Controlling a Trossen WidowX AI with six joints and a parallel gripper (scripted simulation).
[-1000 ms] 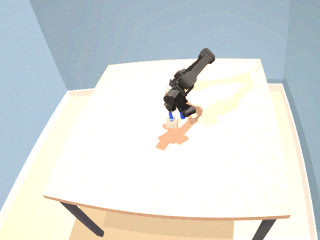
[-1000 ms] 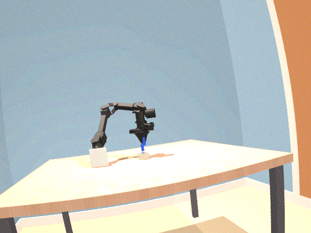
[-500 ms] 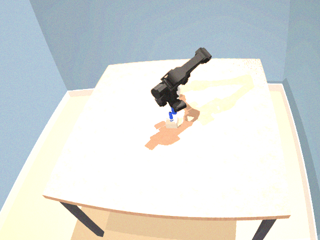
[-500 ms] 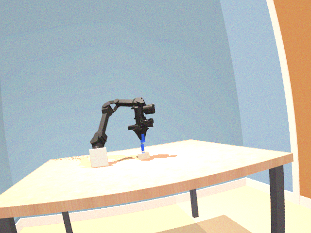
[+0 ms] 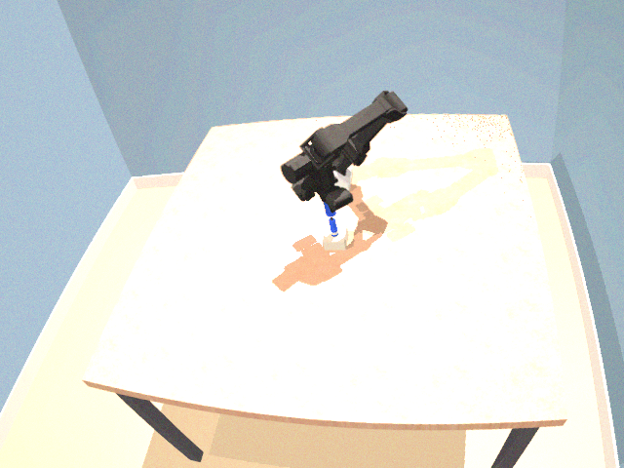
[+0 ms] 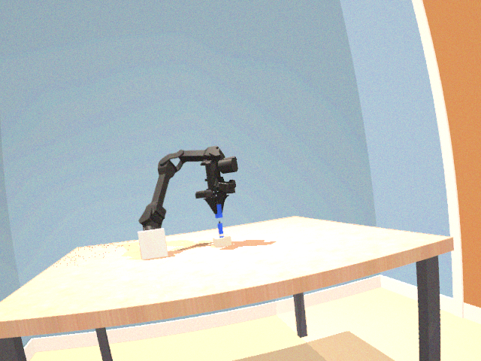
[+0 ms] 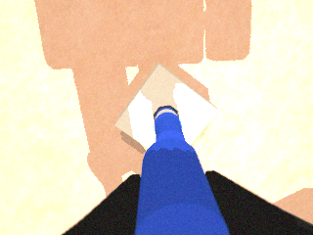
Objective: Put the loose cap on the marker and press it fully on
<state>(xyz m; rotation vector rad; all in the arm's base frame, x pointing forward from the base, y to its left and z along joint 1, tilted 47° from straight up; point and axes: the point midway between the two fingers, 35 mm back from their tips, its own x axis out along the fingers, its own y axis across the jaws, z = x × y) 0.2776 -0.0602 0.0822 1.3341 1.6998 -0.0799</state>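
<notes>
Right now my gripper tip is 110 mm above the holder block. The rest, counted from my gripper tip: blue cap (10 mm above).
</notes>
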